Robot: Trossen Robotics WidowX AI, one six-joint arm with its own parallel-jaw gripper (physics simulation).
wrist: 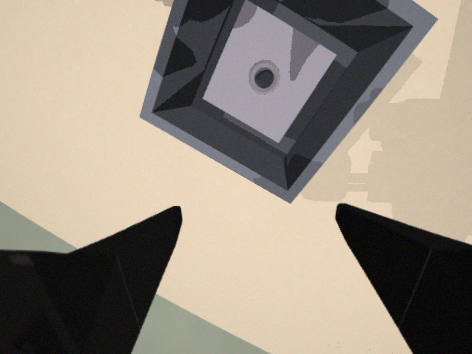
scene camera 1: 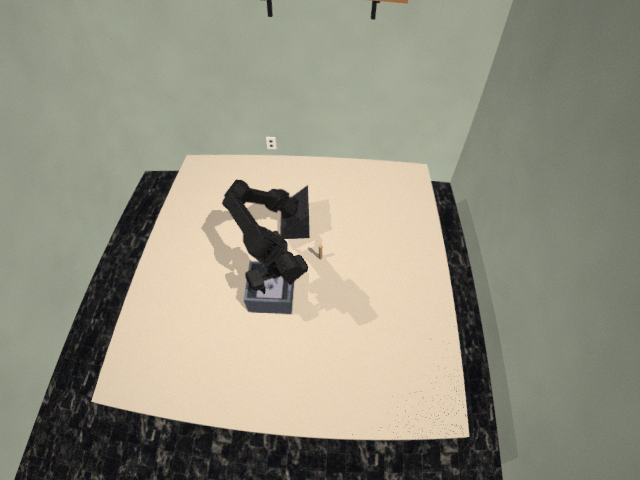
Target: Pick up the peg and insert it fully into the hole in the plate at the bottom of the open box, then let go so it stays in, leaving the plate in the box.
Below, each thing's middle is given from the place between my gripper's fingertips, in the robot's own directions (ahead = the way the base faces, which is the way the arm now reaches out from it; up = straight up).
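Offsets from my hand: the blue-grey box [scene camera 1: 253, 304] is 4 cm to the right, 6 cm behind and 12 cm below. The pale plate [wrist: 257, 44] is likewise 4 cm to the right of my hand and 6 cm behind it, and 13 cm below it.
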